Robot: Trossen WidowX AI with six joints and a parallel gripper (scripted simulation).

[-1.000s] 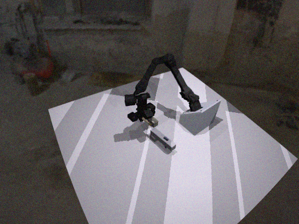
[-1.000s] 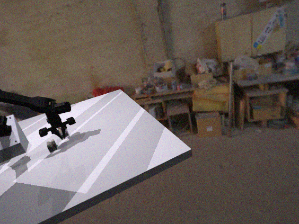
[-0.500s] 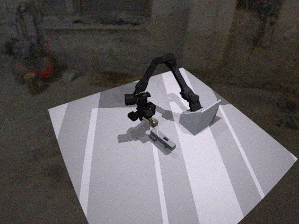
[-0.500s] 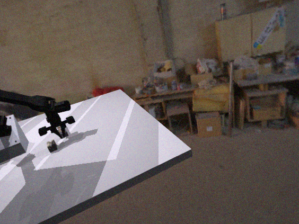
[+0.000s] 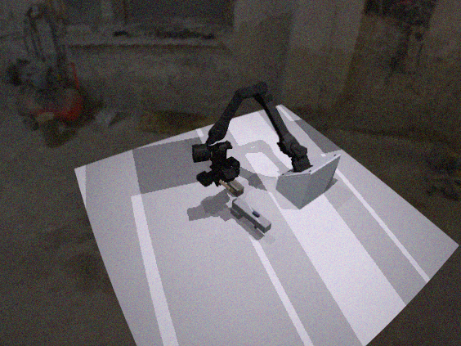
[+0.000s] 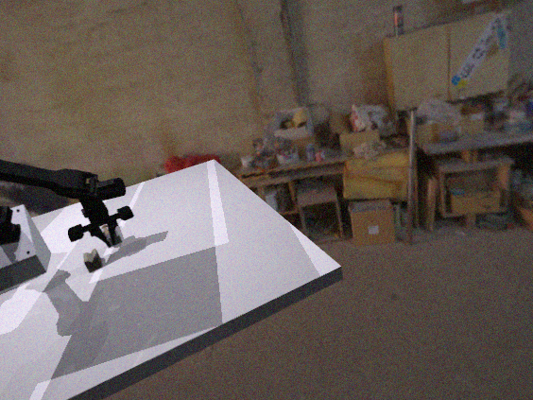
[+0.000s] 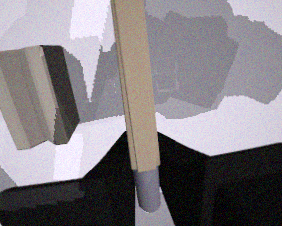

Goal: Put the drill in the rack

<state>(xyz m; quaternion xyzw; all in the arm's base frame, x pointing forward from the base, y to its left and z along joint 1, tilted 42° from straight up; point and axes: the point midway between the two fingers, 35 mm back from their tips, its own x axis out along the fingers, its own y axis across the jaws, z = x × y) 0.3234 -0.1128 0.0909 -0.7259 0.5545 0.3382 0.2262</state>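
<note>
The drill is 40 mm to the left of my gripper tip, 40 mm above it and 10 mm behind it. Also, from my gripper tip: grey housing: 190 mm to the left, 40 mm behind, 10 mm below; then blue key: 220 mm to the left, 50 mm behind; then rack: 80 mm behind, 30 mm below, 10 mm to the left.
</note>
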